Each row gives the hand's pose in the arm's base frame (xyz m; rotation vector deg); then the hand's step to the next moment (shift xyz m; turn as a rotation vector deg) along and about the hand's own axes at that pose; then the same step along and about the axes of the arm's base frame.
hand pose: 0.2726 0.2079 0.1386 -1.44 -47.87 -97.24
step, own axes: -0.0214 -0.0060 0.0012 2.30 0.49 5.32
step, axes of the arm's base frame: 0.0011 0.0190 -0.0115 -2.45 0.87 5.20
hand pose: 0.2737 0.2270 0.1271 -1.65 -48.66 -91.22
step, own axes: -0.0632 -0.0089 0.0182 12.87 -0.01 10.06
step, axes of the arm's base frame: -0.0011 0.0629 -0.0212 -7.42 -5.63 13.42
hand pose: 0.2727 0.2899 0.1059 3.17 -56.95 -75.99
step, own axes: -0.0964 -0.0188 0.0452 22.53 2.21 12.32
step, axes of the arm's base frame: -0.0346 0.0953 -0.0377 -7.94 -11.76 21.52
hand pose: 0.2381 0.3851 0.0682 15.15 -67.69 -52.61
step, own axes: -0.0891 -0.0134 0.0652 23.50 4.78 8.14
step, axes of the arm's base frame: -0.0706 0.0746 -0.0427 -2.98 -12.00 22.10
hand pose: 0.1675 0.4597 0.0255 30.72 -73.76 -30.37
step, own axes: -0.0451 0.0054 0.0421 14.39 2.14 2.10
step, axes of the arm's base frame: -0.0497 0.0298 -0.0218 0.94 -7.73 12.47
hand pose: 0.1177 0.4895 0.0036 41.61 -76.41 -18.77
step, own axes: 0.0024 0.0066 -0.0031 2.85 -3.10 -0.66
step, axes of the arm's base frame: 0.0023 0.0043 0.0059 1.86 -3.83 0.13
